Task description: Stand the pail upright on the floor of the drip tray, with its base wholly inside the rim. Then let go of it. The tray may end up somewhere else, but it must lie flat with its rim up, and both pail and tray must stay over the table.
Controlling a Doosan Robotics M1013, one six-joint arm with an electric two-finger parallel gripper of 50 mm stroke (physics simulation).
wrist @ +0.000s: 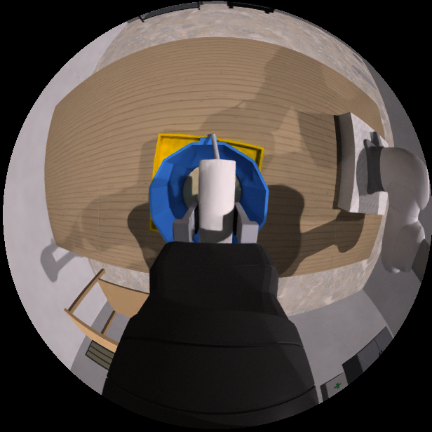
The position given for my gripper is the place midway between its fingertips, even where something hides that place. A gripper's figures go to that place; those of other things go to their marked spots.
Labels:
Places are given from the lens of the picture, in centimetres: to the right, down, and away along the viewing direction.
my gripper (215, 211): 0, 0, 16
yellow drip tray (167, 143): -12, -18, 34
white cylindrical grip (216, 177): 0, -3, 12
The marked spots on the yellow drip tray and the white cylindrical grip are 29 cm apart.

